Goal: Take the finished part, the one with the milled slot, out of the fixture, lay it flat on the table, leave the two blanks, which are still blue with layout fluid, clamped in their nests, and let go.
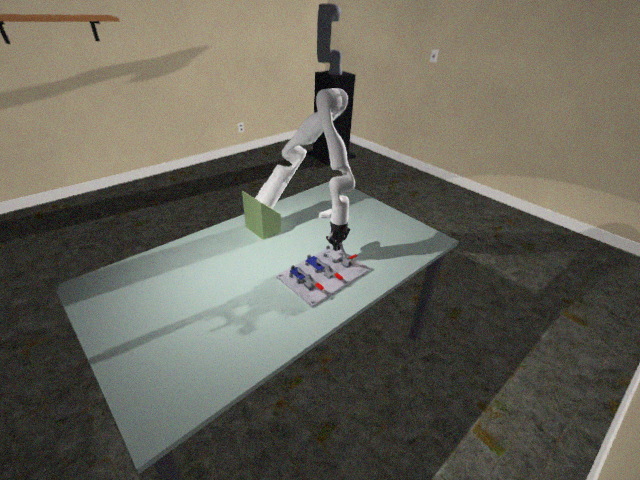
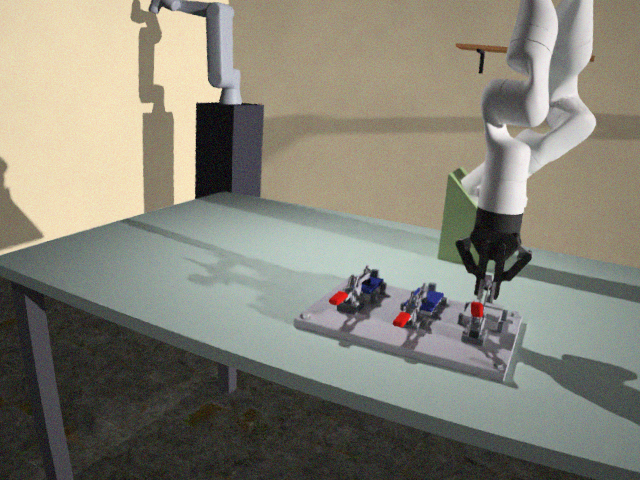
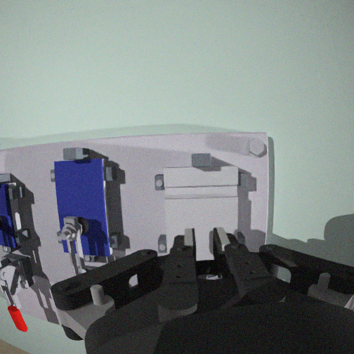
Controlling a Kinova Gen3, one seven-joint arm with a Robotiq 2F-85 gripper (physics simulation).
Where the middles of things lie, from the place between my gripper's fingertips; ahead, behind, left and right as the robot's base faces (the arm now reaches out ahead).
Labels:
My hand is 30 mm above the finished part [image 3: 203, 197] and 10 mm past it. The rest, counted from my hand: fixture [image 2: 438, 341] 110 mm to the right, 50 mm below, 40 mm ahead.

